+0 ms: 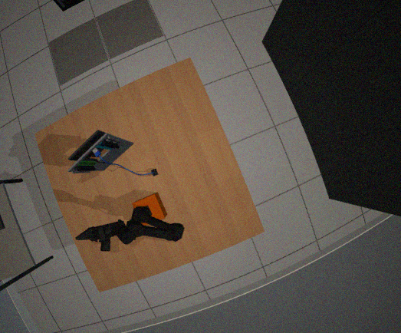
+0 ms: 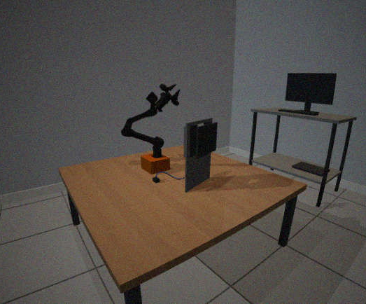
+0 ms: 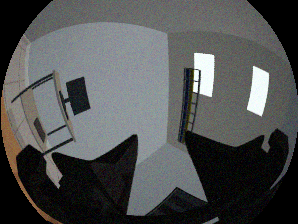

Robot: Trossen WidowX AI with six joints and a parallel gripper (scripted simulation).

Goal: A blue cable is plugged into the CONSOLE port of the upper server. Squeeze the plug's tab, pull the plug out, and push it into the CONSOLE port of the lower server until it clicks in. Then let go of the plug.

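My gripper tip is 35 cm short of the blue plug, 13 cm to the left of it and 25 cm above it. Also, from my gripper tip: black end piece 13 cm ahead, 29 cm to the right, 59 cm below.
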